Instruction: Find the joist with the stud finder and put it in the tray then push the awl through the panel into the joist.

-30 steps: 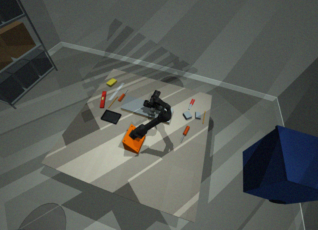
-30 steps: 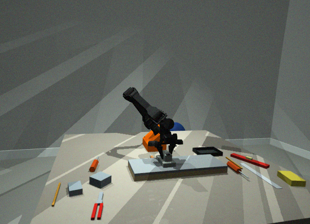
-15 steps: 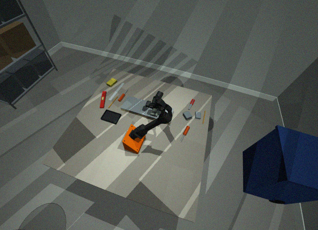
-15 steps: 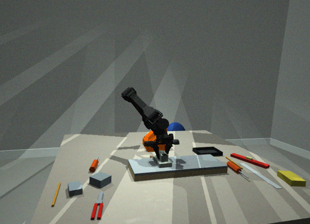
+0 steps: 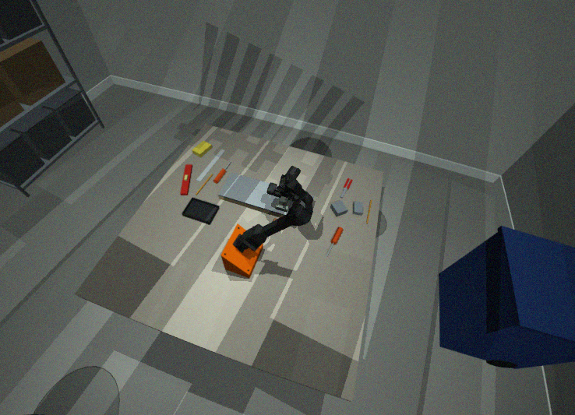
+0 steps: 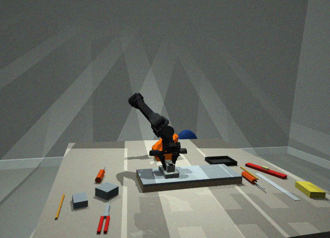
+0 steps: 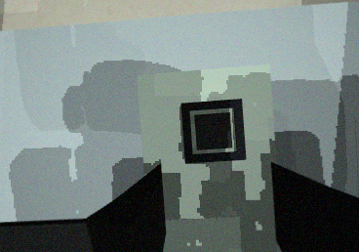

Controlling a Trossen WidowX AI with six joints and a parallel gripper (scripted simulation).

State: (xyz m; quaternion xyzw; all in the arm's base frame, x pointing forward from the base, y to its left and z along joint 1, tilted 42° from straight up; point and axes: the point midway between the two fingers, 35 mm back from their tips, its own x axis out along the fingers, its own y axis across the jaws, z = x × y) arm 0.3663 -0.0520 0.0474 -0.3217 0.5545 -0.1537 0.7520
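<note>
Right now the black tray is 250 mm behind my gripper tip, 400 mm to the left of it and 50 mm below it. From my gripper tip the other things lie so: awl 190 mm behind, 60 mm below; ruler 80 mm ahead, 540 mm to the left, 60 mm below; stud finder 10 mm ahead, 20 mm above.
</note>
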